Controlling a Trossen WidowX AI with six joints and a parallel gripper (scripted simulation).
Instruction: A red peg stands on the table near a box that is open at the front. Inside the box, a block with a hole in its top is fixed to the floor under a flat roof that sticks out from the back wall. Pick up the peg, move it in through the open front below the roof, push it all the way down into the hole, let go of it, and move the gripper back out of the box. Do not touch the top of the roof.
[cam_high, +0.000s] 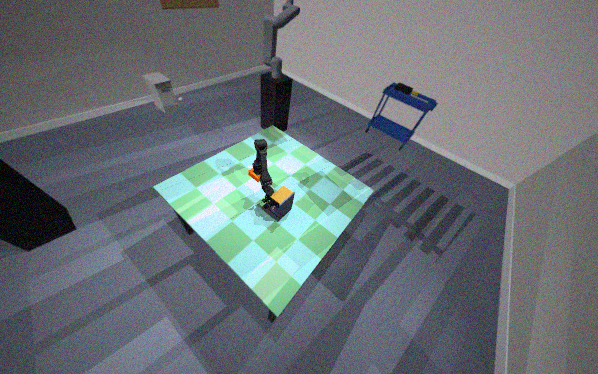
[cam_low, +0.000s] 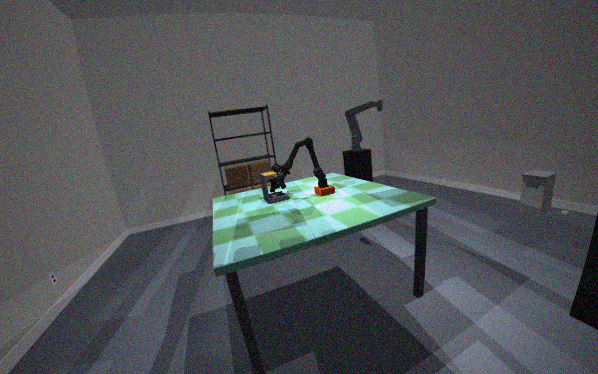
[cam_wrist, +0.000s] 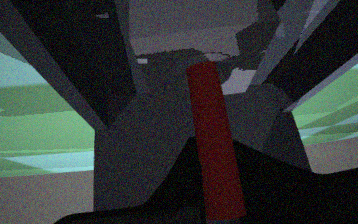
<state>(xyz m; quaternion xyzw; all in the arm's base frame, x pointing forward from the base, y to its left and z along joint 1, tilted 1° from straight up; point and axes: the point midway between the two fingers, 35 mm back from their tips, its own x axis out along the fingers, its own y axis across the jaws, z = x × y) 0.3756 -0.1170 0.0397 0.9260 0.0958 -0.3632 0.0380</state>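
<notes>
My gripper tip is 3 cm past the red peg, 1 cm to the left of it and 1 cm above it. The rest, counted from my gripper tip: orange roof (1 cm behind, 1 cm to the left, 15 cm above).
</notes>
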